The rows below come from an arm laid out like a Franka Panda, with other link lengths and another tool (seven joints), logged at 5 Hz.
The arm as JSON. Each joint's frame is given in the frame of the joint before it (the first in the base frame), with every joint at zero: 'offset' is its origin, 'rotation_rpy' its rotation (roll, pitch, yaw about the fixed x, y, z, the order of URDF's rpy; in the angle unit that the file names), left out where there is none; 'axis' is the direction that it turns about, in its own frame. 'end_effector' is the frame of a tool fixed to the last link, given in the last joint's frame.
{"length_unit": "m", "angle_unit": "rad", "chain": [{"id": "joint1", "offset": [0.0, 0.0, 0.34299], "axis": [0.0, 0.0, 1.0]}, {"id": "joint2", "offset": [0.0, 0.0, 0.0], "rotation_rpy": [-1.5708, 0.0, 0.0], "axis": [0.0, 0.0, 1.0]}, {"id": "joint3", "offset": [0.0, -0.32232, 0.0], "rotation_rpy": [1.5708, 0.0, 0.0], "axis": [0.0, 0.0, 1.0]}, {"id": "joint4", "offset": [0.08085, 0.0, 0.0], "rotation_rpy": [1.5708, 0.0, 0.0], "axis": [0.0, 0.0, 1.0]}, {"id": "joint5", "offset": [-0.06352, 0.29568, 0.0], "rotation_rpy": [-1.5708, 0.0, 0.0], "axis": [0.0, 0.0, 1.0]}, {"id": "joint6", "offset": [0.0, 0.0, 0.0], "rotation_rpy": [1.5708, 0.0, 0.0], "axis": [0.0, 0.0, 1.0]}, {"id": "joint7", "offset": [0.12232, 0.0, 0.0], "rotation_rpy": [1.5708, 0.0, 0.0], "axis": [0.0, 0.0, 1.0]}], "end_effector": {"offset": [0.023, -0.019, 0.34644], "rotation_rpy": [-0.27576, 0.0, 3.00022]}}
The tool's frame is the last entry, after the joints.
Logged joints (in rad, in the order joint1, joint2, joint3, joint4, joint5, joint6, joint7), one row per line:
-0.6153, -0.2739, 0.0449, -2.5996, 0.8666, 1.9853, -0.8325
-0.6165, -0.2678, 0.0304, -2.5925, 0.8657, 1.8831, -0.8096
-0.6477, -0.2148, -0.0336, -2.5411, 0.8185, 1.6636, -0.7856
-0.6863, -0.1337, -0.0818, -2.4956, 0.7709, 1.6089, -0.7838
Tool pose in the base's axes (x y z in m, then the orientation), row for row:
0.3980, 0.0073, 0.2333, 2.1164, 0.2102, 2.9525
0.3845, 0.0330, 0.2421, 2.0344, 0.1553, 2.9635
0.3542, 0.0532, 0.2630, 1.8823, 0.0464, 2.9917
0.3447, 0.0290, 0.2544, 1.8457, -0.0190, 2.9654
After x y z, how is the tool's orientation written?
As angles about the fixed x, y, z axes (roll, pitch, yaw), in radians.
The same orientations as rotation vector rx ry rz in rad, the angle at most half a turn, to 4 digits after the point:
0.0885, 2.5109, 1.3802
0.1021, 2.4899, 1.5151
0.1417, 2.4380, 1.7698
0.2316, 2.4236, 1.8378

